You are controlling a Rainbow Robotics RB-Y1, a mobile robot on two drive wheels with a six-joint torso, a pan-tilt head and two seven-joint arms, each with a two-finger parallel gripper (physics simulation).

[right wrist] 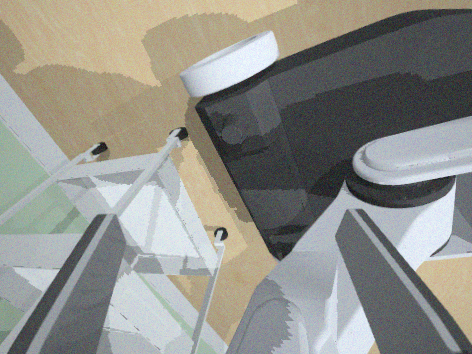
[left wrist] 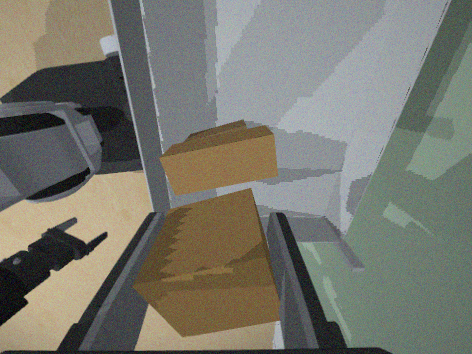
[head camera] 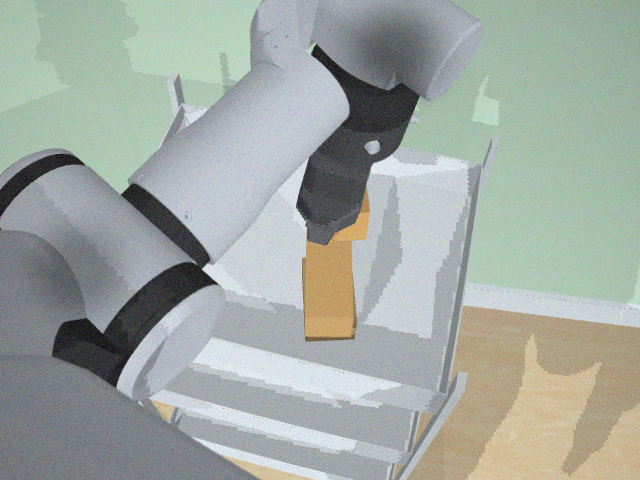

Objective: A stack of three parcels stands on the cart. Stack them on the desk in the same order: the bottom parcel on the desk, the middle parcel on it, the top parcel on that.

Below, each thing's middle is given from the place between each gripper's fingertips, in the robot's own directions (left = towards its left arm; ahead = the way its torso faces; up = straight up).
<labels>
I see the brown cardboard parcel [head camera: 358, 231] 10 mm to the right of my left hand, 10 mm ahead of it and 10 mm above it.
My right hand is 310 mm short of the brown cardboard parcel, 410 mm to the right of it and 340 mm below it.
</labels>
